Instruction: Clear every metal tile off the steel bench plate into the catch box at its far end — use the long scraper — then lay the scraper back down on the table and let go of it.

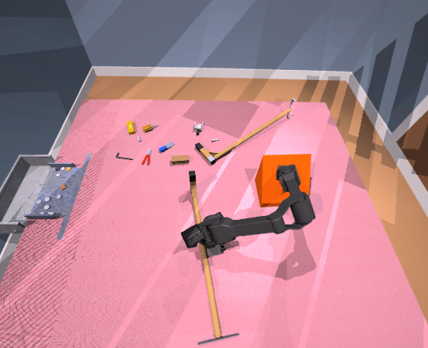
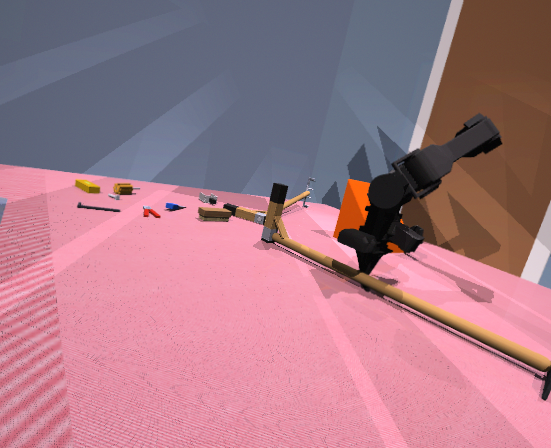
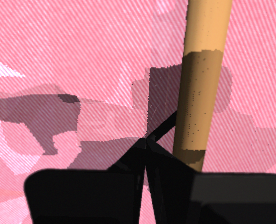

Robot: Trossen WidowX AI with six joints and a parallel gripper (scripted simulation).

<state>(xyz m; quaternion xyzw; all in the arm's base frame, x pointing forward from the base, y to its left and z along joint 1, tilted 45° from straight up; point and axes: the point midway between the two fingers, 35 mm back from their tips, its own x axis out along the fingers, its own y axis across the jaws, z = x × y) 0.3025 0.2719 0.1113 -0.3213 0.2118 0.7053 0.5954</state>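
My gripper tip is now 1 cm short of the black strip and 1 cm above it. Also, from my gripper tip: wooden block: 41 cm to the right, 16 cm ahead; then long scraper: 5 cm above, 3 cm to the left, 2 cm ahead; then blue tool: 50 cm to the right, 24 cm ahead.
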